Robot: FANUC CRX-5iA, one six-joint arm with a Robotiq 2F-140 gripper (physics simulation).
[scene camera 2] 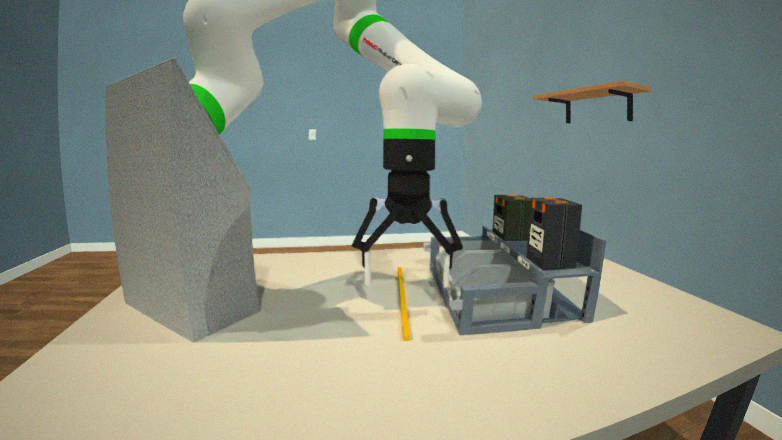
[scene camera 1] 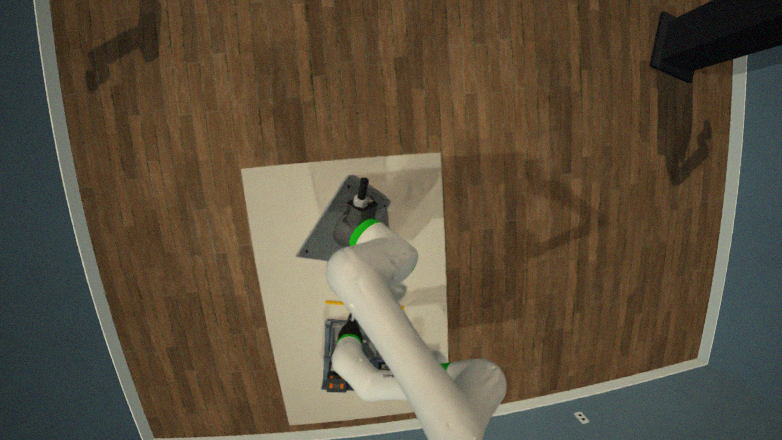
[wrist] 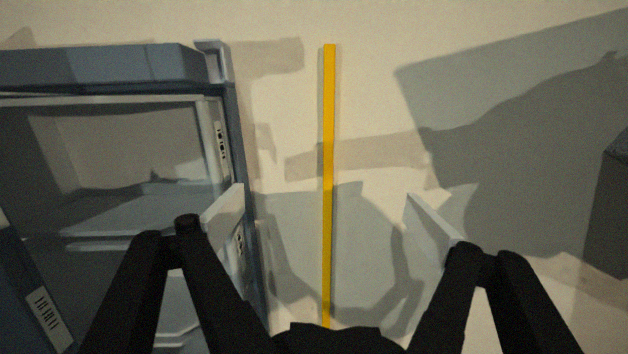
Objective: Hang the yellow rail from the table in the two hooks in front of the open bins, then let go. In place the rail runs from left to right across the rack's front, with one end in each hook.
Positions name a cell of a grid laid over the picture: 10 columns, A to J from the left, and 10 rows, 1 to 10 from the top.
In view: my gripper (scene camera 2: F7), a yellow rail (wrist: F2), a green case (scene camera 2: G5) and a dark case (scene camera 2: H6).
My gripper also shows in the wrist view (wrist: F6). The wrist view misses the green case: it is out of frame. The wrist view does not show the dark case: it is out of frame.
